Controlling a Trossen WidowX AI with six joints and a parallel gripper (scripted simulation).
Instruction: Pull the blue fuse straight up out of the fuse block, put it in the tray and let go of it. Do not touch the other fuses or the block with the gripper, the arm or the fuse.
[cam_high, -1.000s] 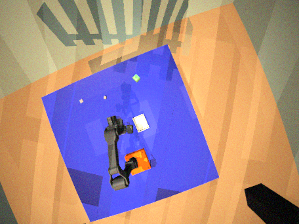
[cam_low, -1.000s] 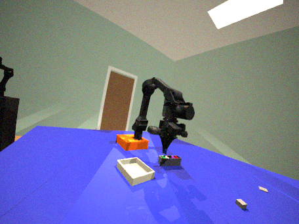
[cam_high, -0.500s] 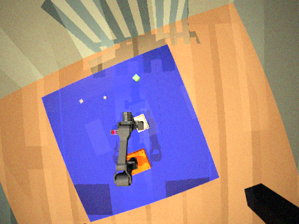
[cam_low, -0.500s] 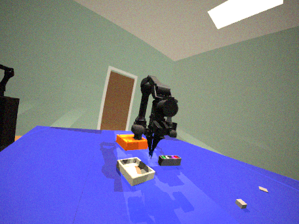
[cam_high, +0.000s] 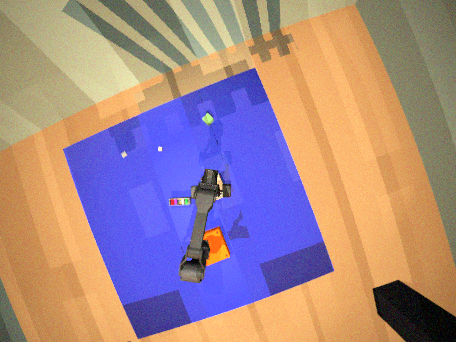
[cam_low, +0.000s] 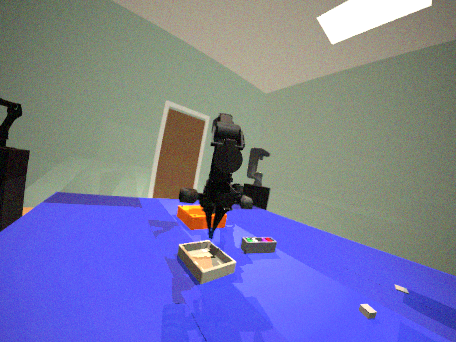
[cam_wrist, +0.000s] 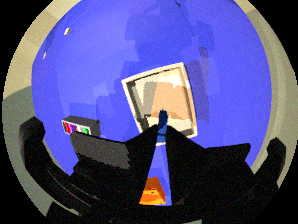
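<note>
Right now the tray is 9 cm below my gripper tip. From my gripper tip the other things lie so: green fuse 17 cm to the left, 7 cm below, 3 cm behind; blue fuse 1 cm below; magenta fuse 23 cm to the left, 7 cm below, 2 cm behind.
</note>
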